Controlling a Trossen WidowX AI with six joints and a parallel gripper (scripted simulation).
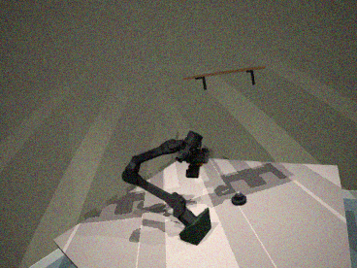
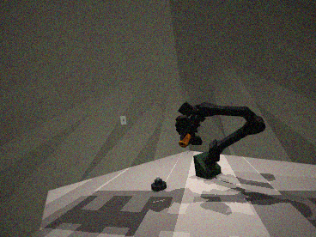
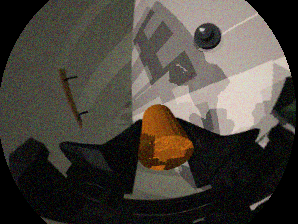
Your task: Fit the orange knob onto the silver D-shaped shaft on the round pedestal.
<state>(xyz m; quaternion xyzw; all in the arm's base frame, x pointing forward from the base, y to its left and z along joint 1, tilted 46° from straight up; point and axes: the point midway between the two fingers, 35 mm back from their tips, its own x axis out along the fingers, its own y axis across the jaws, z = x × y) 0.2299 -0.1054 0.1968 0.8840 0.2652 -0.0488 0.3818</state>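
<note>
Right now the orange knob is 30 mm behind my gripper tip and 20 mm above it. From my gripper tip the other things lie so: dark round pedestal: 210 mm below, 190 mm to the right, 30 mm ahead.
</note>
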